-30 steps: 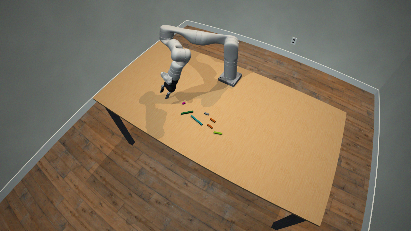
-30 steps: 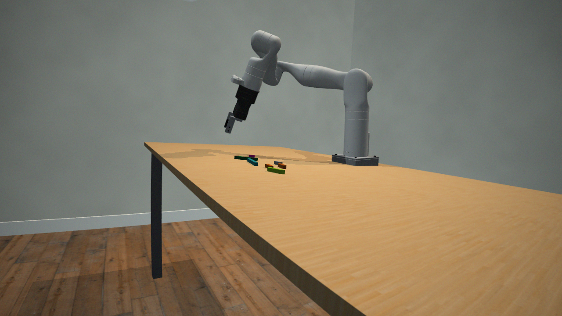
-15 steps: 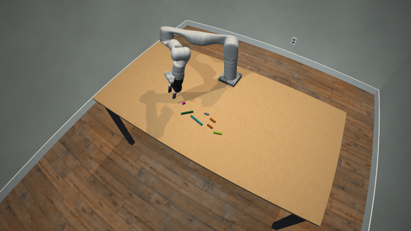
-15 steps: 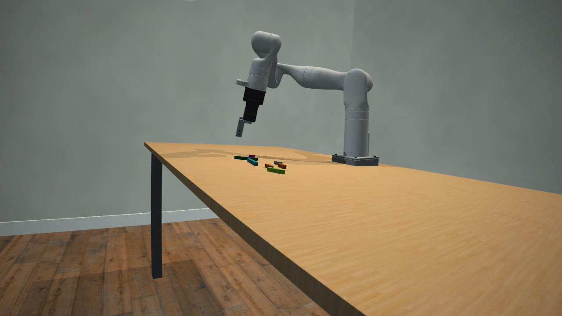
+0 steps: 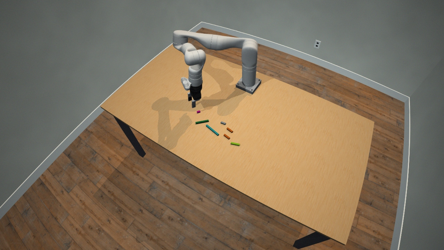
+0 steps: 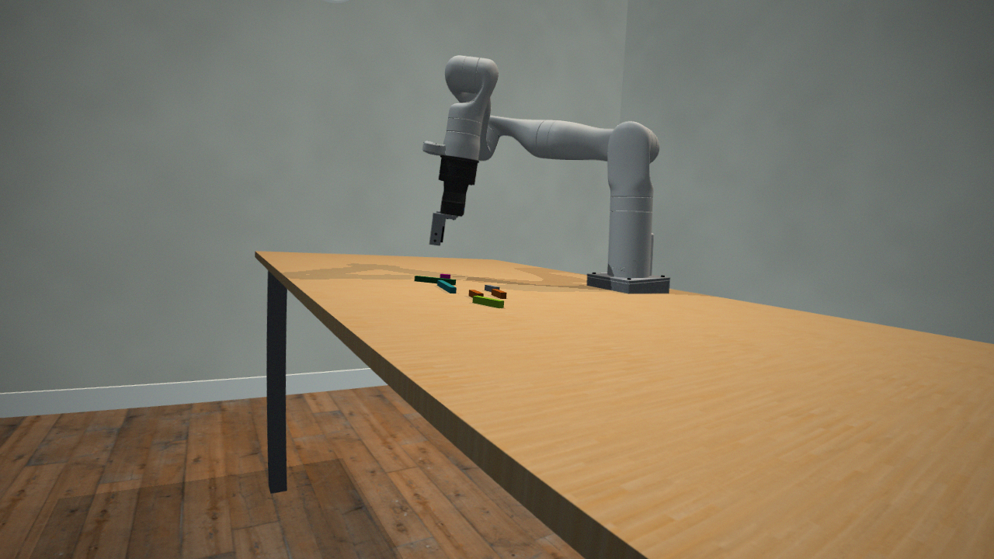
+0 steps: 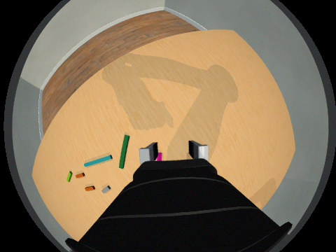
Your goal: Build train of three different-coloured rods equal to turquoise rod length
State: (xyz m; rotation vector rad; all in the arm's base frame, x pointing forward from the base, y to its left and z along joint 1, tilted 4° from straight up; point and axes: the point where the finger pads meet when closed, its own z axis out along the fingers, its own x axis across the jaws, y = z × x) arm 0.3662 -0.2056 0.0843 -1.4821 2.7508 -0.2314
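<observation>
The magenta rod lies 1 cm behind my hand, 3 cm to the left of it and 8 cm below it. Also, from my hand: green rod: 5 cm ahead, 9 cm to the left, 8 cm below; grey rod: 21 cm to the left, 8 cm below; turquoise rod: 7 cm ahead, 18 cm to the left, 8 cm below.
</observation>
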